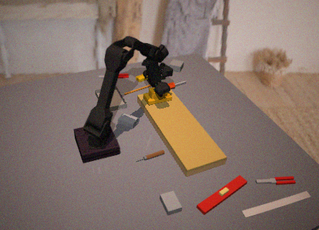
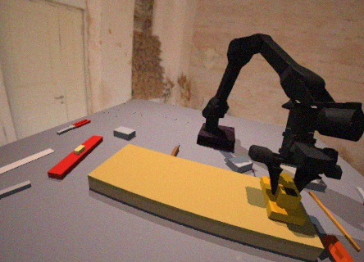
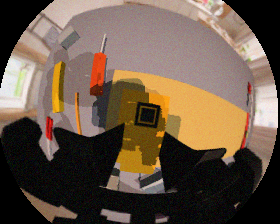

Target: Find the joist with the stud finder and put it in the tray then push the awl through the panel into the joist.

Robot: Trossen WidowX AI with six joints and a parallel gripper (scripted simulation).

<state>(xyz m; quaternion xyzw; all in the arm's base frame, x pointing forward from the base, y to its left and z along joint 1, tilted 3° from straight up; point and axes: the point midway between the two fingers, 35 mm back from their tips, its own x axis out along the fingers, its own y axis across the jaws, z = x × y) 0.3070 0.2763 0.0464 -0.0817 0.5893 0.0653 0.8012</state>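
Right now my gripper tip is 230 mm past the grey tray, 70 mm to the right of it and 50 mm above it. The rest, counted from my gripper tip: yellow stud finder 10 mm ahead, 20 mm above; then pencil 70 mm behind, 150 mm to the left, 60 mm below; then yellow block 270 mm to the left, 60 mm below.
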